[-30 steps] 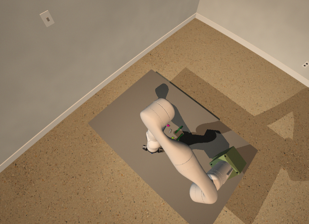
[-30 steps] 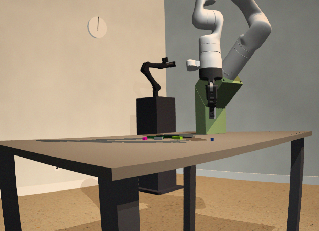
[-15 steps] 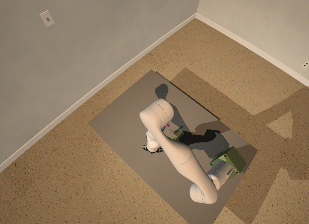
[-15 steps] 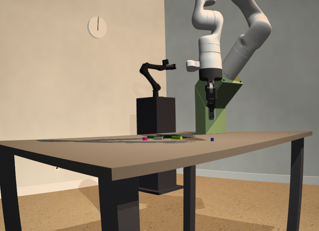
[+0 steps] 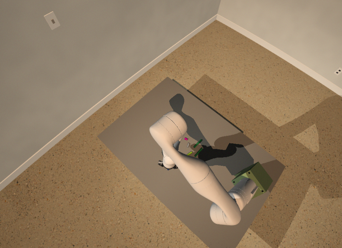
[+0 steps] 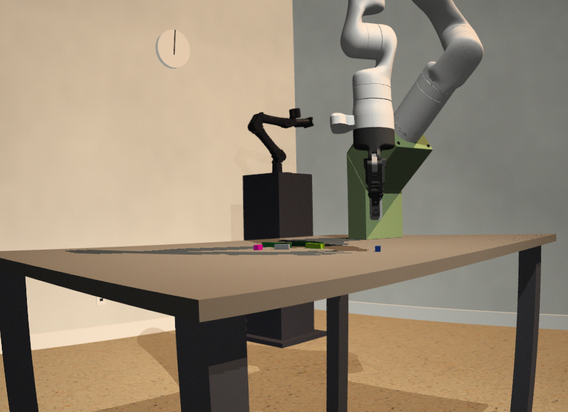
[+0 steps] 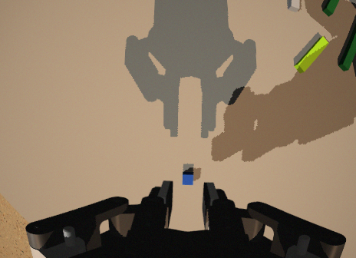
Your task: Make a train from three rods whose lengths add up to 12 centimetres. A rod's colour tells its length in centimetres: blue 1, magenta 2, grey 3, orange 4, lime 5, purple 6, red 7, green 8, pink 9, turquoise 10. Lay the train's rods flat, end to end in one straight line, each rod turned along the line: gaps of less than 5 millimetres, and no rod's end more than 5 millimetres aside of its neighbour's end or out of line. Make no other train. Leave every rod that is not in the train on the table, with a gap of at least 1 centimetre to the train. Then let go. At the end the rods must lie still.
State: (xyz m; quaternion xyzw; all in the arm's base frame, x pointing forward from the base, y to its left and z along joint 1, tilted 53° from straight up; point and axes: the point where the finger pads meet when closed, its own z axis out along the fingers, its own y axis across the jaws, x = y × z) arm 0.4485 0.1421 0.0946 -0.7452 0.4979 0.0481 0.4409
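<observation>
The blue rod lies 7 cm below my hand. Round my hand: magenta rod (5 cm ahead, 25 cm to the right, 7 cm below); then lime rod (4 cm behind, 17 cm to the right, 7 cm below); then grey rod (1 cm ahead, 22 cm to the right, 7 cm below).
</observation>
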